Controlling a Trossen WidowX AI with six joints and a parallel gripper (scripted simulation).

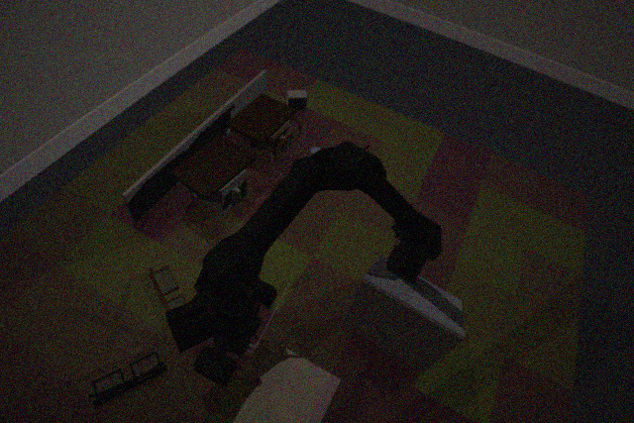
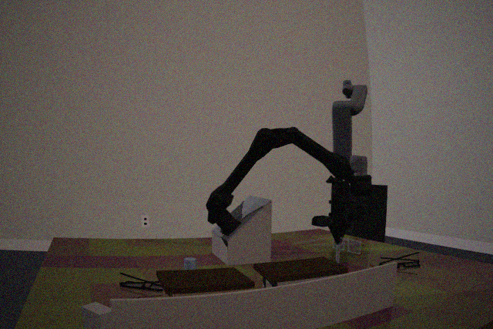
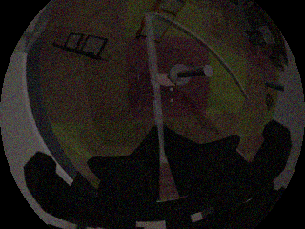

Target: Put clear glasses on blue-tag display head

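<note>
Now: the white post 70 mm ahead of my gripper tip, 50 mm to the right of it and 50 mm below it. From my gripper tip the other things lie so: brown display head 530 mm to the right, 290 mm ahead, 10 mm below; then low white barrier 420 mm ahead, 410 mm to the right, 20 mm below.
</note>
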